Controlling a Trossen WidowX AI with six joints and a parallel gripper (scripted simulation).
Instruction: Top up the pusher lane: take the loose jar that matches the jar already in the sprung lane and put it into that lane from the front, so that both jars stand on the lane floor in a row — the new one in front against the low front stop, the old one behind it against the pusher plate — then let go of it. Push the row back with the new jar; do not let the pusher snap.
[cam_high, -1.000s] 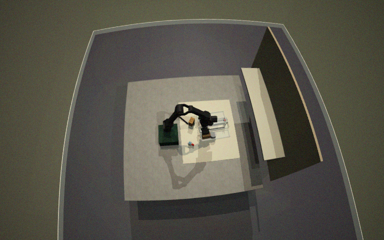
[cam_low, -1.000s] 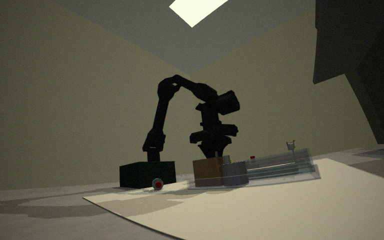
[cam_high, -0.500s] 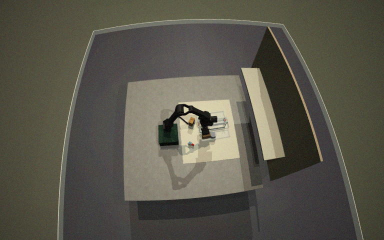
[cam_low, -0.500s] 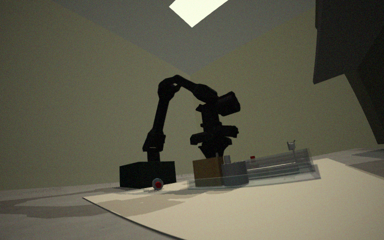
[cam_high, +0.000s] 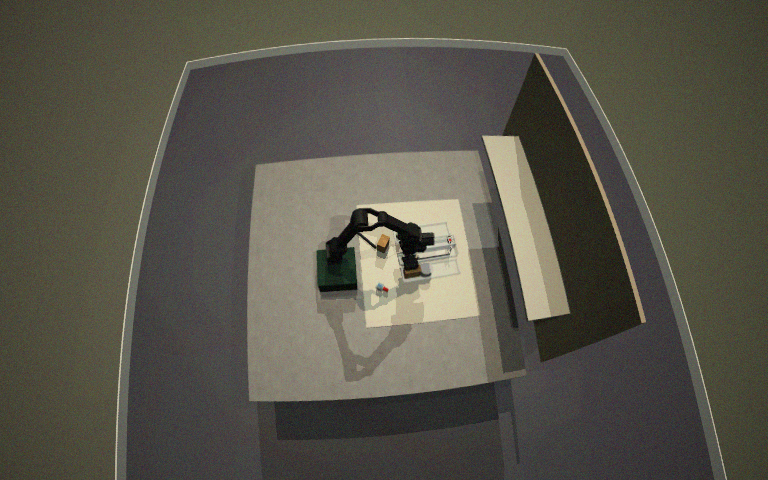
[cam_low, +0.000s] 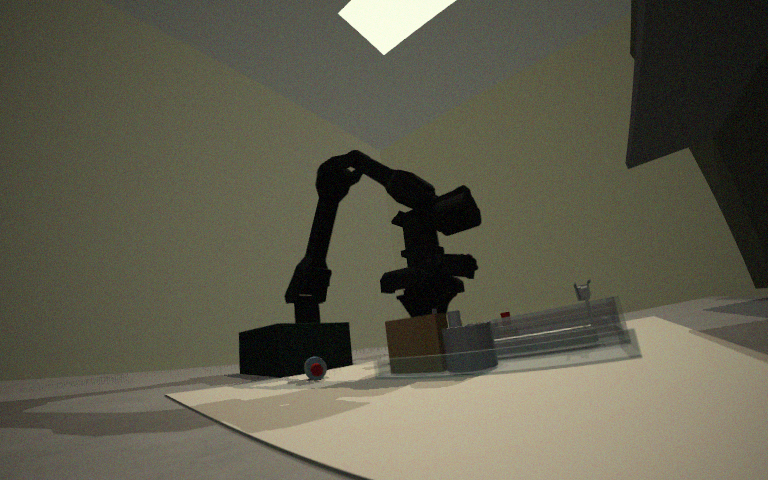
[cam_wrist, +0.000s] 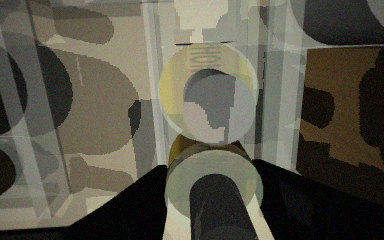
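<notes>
Right now the brown box is 30 mm ahead of my gripper tip and 70 mm to the right of it. From my gripper tip the other things lie so: long pale shelf (500 mm ahead, 60 mm to the left, 330 mm above); then thin black stick (200 mm behind, 100 mm to the left, 30 mm below); then sprung lane (130 mm ahead, 50 mm to the left, 20 mm below).
</notes>
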